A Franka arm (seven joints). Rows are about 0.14 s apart.
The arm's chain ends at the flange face. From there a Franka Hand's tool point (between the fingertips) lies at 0.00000 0.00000 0.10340 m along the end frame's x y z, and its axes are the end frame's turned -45 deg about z.
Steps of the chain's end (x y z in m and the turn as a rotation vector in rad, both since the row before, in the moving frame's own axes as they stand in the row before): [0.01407, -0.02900, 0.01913, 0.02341, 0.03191, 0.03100]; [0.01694, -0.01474, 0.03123, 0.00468, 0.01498, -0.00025]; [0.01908, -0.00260, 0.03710, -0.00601, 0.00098, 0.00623]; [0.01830, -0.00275, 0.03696, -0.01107, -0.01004, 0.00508]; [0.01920, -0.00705, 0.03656, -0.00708, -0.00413, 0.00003]
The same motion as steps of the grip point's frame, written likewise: [0.03449, -0.00987, 0.01905, -0.00601, 0.03912, 0.03100]; [0.02384, 0.00231, 0.03122, -0.00728, 0.01390, -0.00025]; [0.01496, 0.01216, 0.03710, -0.00494, -0.00356, 0.00623]; [0.01334, 0.01107, 0.03695, -0.00073, -0.01493, 0.00508]; [0.01774, 0.00881, 0.03656, -0.00209, -0.00793, 0.00003]
